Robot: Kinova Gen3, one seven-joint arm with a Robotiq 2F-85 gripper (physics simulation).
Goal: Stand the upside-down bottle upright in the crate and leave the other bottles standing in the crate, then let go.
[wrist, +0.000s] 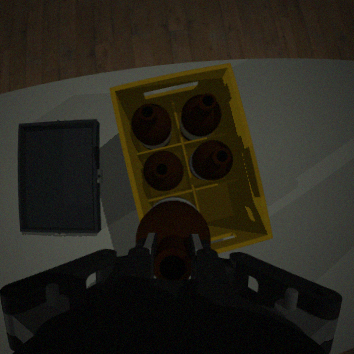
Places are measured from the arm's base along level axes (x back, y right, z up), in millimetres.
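Pixels of known places: gripper, fingertip midpoint: (172, 244).
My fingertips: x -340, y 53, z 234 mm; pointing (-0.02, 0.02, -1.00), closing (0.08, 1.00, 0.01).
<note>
For each thing: its top centre in the pictures, then the offset to it from my fingertips. Level surfaces: height alone.
- brown bottle, top centre: (174, 269) dx +6, dy +1, dz +33 mm
- yellow crate, top centre: (192, 162) dx -74, dy +34, dz -124 mm
- pale table, surface height: dz -299 mm
A brown bottle (173, 225) is held by its neck between the fingers of my gripper (172, 244), which is shut on it. Its open mouth faces the camera and its wide body points away, over the near left part of the yellow crate (254, 170). The bottle hides the near left compartment, so I cannot tell how deep its base is. Four other brown bottles, among them a far left one (151, 126), a far right one (200, 116), a middle left one (163, 171) and a middle right one (214, 160), stand neck up in compartments. The near right compartment holds no bottle.
A dark, shallow rectangular tray (59, 177) lies on the pale table (310, 115), left of the crate and apart from it. The crate's walls and thin dividers surround the bottles. The table's far edge curves beyond the crate, with wooden floor (150, 35) past it.
</note>
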